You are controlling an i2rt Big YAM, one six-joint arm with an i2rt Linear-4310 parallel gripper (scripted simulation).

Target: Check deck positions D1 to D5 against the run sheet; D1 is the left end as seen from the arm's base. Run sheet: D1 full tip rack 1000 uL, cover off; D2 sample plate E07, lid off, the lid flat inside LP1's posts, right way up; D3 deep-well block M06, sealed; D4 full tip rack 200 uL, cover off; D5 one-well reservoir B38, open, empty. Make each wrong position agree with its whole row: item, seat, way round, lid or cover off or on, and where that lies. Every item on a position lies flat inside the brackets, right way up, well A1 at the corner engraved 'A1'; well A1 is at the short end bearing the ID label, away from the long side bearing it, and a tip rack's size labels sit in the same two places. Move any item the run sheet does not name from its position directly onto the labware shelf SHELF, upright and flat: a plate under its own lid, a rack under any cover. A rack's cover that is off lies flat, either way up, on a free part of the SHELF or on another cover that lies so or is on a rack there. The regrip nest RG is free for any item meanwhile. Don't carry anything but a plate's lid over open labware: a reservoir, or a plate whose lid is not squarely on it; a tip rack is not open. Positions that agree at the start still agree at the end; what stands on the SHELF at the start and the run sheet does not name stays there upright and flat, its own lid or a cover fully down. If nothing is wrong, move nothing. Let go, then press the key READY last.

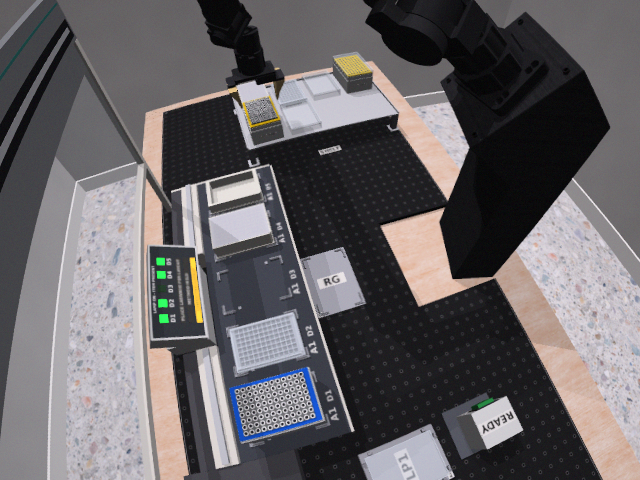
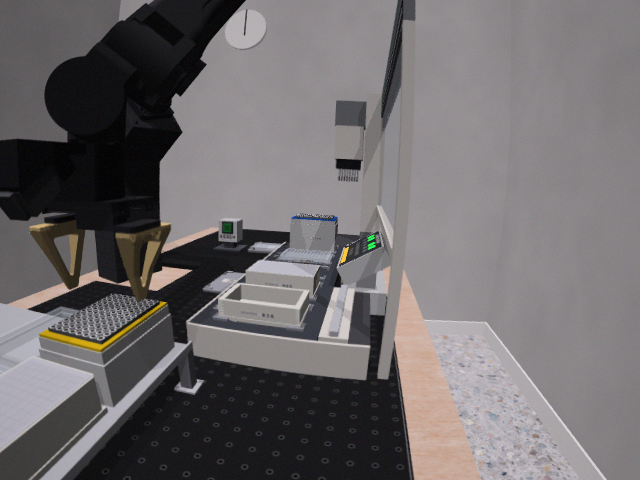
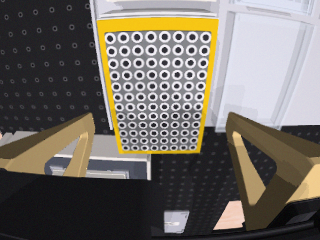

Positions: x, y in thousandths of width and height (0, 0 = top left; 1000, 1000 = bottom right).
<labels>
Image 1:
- my gripper: 405, 216
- yellow-rimmed tip rack: 415, 261
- blue-rimmed tip rack: 424, 849
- one-well reservoir: 371, 397
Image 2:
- my gripper: 165, 611
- yellow-rimmed tip rack: 187, 709
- one-well reservoir: 371, 634
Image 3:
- my gripper: 502, 498
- yellow-rimmed tip rack: 495, 290
</labels>
